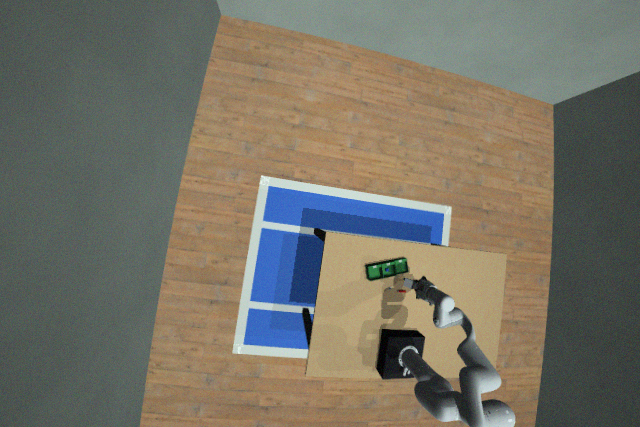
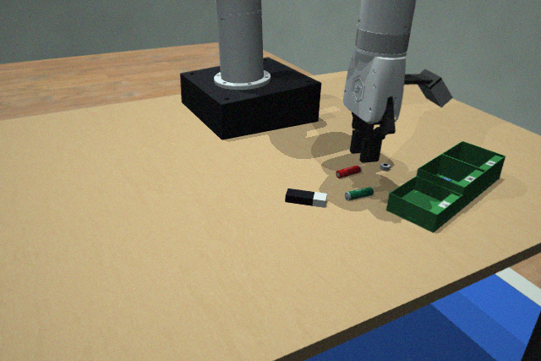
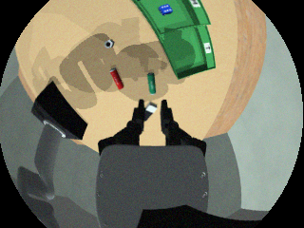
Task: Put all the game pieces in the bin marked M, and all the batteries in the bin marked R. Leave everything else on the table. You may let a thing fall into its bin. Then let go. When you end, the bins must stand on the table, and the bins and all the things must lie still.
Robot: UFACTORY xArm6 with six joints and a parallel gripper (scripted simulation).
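My hand is 9 cm above the green battery. Also, from my hand: grey nut 10 cm to the left, 9 cm below, 8 cm behind; three joined green bins 16 cm to the left, 7 cm below, 3 cm ahead; red battery 9 cm below, 7 cm behind, 2 cm to the left.
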